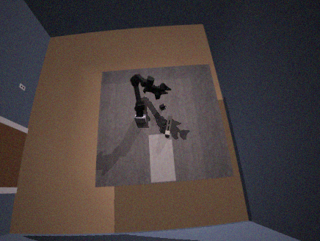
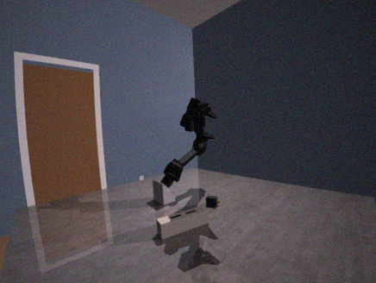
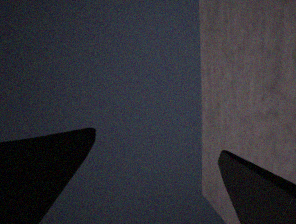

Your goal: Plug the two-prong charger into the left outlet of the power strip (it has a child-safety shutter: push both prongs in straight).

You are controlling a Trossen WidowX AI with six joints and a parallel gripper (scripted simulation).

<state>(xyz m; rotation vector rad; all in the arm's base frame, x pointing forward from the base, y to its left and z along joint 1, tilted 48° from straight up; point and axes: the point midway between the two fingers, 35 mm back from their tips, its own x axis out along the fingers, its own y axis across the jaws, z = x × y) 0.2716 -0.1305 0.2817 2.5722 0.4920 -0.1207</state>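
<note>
The two-prong charger is 5 cm behind my gripper tip, 3 cm to the left of it and 35 cm below it.
</note>
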